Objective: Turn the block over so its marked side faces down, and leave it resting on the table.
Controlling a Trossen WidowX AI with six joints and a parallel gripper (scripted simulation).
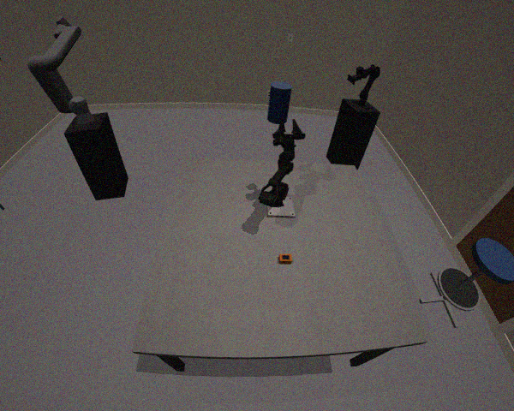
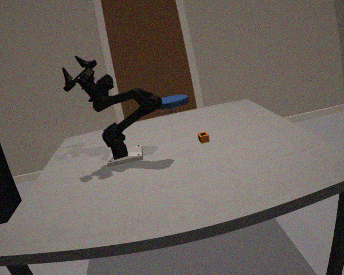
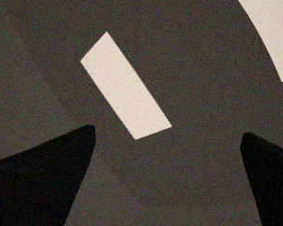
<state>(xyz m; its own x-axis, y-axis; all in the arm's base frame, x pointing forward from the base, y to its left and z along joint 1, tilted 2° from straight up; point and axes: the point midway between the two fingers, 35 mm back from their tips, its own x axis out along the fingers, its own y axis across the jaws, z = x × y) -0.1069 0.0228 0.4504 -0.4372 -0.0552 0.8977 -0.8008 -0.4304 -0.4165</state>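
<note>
The orange block lies 510 mm ahead of my gripper tip, 470 mm below it and 100 mm to the right of it.
</note>
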